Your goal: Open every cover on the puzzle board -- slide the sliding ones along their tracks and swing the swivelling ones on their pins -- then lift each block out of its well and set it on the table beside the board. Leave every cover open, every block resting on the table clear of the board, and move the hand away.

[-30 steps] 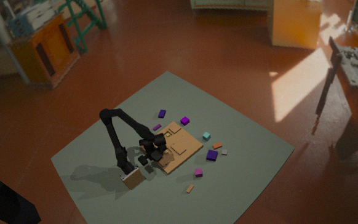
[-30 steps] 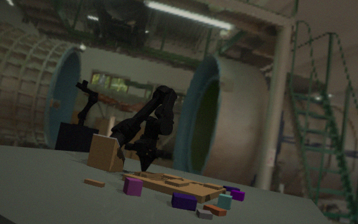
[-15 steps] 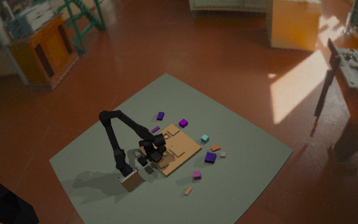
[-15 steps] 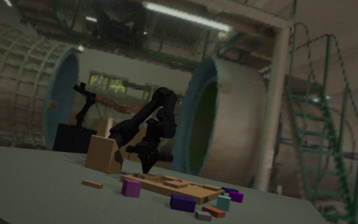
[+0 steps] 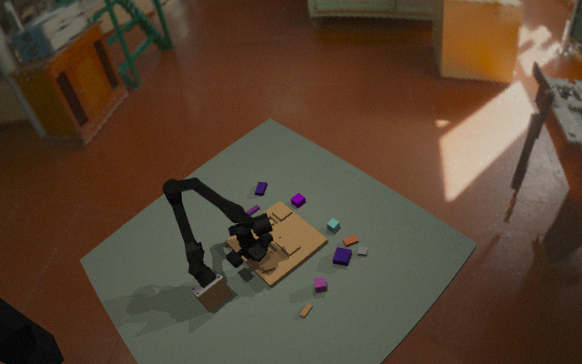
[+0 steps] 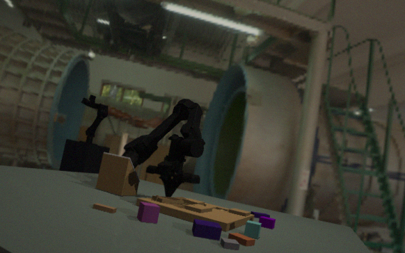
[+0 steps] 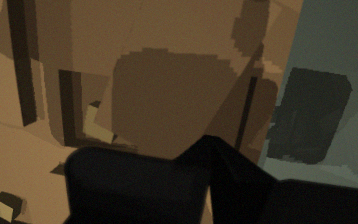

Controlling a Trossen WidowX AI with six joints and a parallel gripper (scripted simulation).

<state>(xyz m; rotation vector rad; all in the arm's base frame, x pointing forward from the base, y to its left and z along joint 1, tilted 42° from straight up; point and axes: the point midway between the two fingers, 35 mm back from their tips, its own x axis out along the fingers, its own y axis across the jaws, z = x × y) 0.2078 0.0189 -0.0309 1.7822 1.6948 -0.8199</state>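
Right now my gripper tip is 32 cm short of the teal block, 12 cm to the left of it and 1 cm above it. The rest, counted from my gripper tip: magenta block: 9 cm ahead, 27 cm to the right; violet block: 33 cm ahead, 9 cm to the left, 1 cm below; orange block: 31 cm ahead, 22 cm to the right, 2 cm below.
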